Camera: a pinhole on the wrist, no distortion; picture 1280 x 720 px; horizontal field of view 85.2 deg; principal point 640.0 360.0 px. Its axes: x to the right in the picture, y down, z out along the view. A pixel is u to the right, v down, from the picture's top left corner.
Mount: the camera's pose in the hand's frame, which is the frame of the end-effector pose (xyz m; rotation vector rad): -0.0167 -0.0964 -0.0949 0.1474 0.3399 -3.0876
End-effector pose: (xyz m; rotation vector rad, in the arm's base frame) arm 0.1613 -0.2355 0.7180 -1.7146 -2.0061 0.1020
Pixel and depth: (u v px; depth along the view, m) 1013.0 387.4 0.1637
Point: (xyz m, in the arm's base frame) 0.0219 -0.3624 0.6844
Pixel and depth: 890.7 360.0 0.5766
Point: -0.2040 -0.4283 0.3245
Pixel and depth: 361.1 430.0 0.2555
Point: -0.0680 -0.1715 0.6643
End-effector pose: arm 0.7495 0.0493 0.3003 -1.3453 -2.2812 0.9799
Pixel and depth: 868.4 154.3 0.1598
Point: 0.6998 -0.0779 0.3195
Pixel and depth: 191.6 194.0 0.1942
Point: 0.5796 0.0496 0.2745
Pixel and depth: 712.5 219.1 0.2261
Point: 0.6399 -0.0899 0.2807
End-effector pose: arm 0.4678 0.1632 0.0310 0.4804 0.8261 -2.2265
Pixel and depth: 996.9 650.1 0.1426
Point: 0.3985 0.2984 0.1809
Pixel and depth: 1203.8 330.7 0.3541
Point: 0.5558 0.2644 0.4455
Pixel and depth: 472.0 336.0 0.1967
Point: 0.3543 0.1599 0.1538
